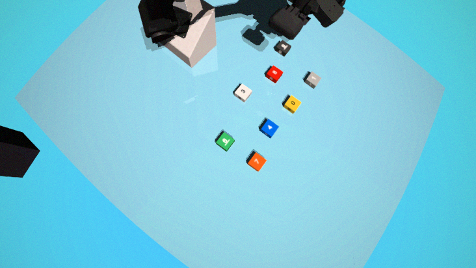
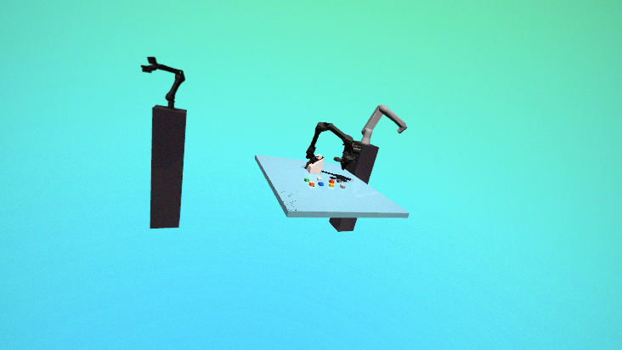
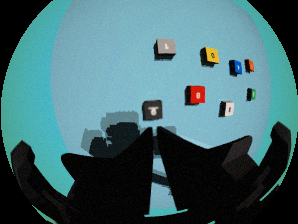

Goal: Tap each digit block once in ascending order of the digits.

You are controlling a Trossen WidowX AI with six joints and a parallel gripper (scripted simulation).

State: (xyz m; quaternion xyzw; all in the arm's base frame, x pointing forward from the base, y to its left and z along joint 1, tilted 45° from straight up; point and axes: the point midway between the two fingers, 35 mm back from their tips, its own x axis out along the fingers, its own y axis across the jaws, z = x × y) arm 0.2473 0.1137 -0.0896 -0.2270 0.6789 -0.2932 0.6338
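Right now my gripper tip is 10 mm past the black block and 100 mm above it. Round my gripper tip: yellow block 100 mm ahead, 140 mm to the right, 100 mm below; then red block 10 mm ahead, 90 mm to the right, 100 mm below; then grey block 110 mm ahead, 40 mm to the right, 100 mm below.
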